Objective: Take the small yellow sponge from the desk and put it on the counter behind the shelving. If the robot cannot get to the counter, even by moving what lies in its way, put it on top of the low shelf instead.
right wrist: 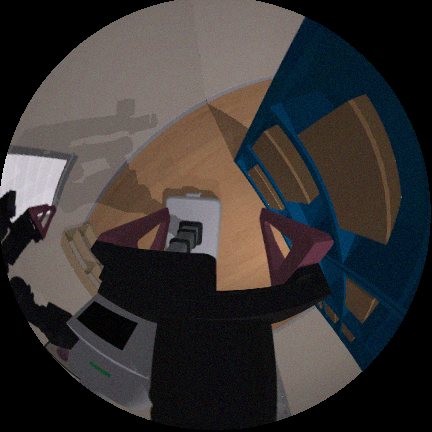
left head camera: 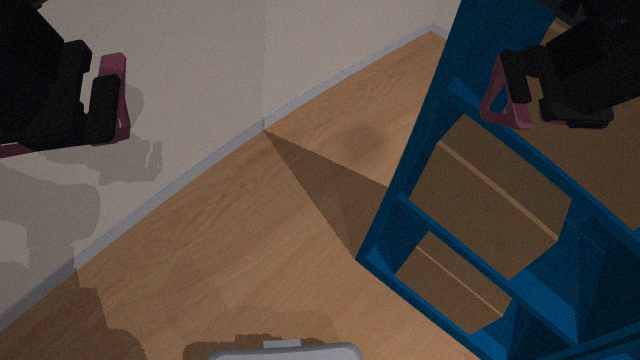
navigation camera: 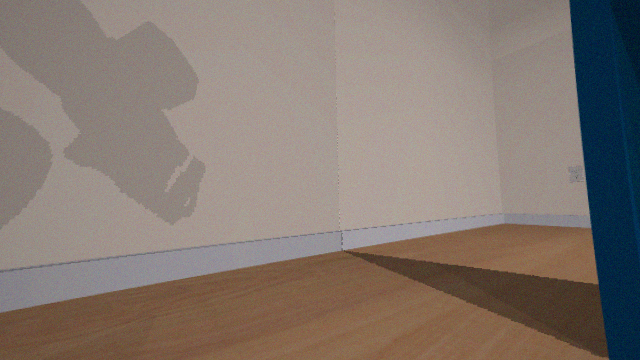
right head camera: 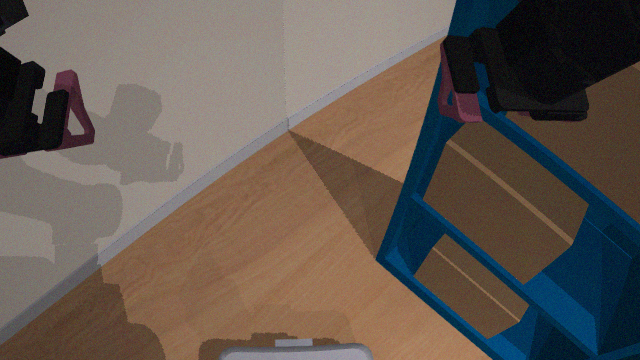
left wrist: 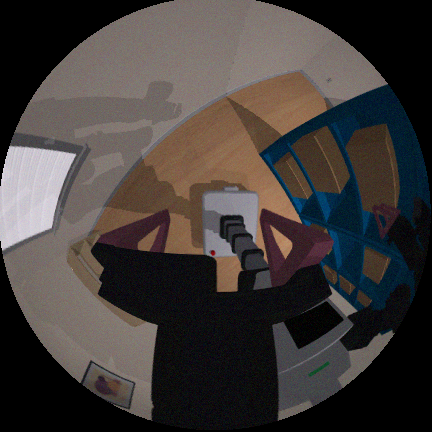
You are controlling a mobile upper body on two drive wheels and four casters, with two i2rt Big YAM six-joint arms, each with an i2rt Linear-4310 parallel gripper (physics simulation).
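Places are measured from the left arm's base along level axes (x ahead, y left, z up), in metres.
Pixels of known places: left gripper, fingertip midpoint: [right wrist: 51,205] [left head camera: 83,137] [right head camera: 58,142] [left wrist: 214,213]; right gripper, fingertip midpoint: [right wrist: 214,212] [left head camera: 512,114] [right head camera: 481,107] [left wrist: 376,205].
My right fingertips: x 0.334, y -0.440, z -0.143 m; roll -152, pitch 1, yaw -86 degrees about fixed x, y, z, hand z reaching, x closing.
Behind a point stands the place of what it marks.
The small yellow sponge, the desk and the counter do not show in any view. Blue shelving [left head camera: 422,125] @[x 0.721, y -0.599, z -0.566 m] [right head camera: 425,150] @[x 0.714, y -0.606, z -0.660 m] [left wrist: 400,107] [right wrist: 320,60] [navigation camera: 600,150] @[x 0.724, y -0.597, z -1.118 m] with brown boxes stands at the right; its top is out of view in the navigation view. Whether it includes the low shelf I cannot tell. My left gripper [left head camera: 70,142] @[x 0.319, y -0.013, z -0.150 m] [right head camera: 50,150] @[x 0.319, y -0.013, z -0.150 m] [left wrist: 214,213] @[x 0.319, y -0.013, z -0.150 m] is open and empty, high above the floor in front of the wall. My right gripper [left head camera: 537,117] @[x 0.334, y -0.440, z -0.143 m] [right head camera: 500,116] @[x 0.334, y -0.440, z -0.143 m] [right wrist: 214,212] @[x 0.334, y -0.440, z -0.143 m] is open and empty, and overlaps the shelving in both head views.
A pale wall [left head camera: 200,60] @[x 1.297, y 0.035, z -0.770 m] [navigation camera: 250,125] @[x 1.240, y 0.102, z -0.896 m] with a light skirting runs along the left. Wooden floor [left head camera: 215,240] @[x 0.864, y 0.013, z -1.410 m] [navigation camera: 250,300] @[x 0.925, y -0.011, z -1.410 m] stretches between wall and shelving, towards a far corner. My grey base [left head camera: 290,352] @[x 0.299, y -0.247, z -1.151 m] [left wrist: 230,200] @[x 0.233, y -0.216, z -1.150 m] shows below. A window [left wrist: 35,185] @[x 0.466, y 1.006, z -0.310 m] is at the left.
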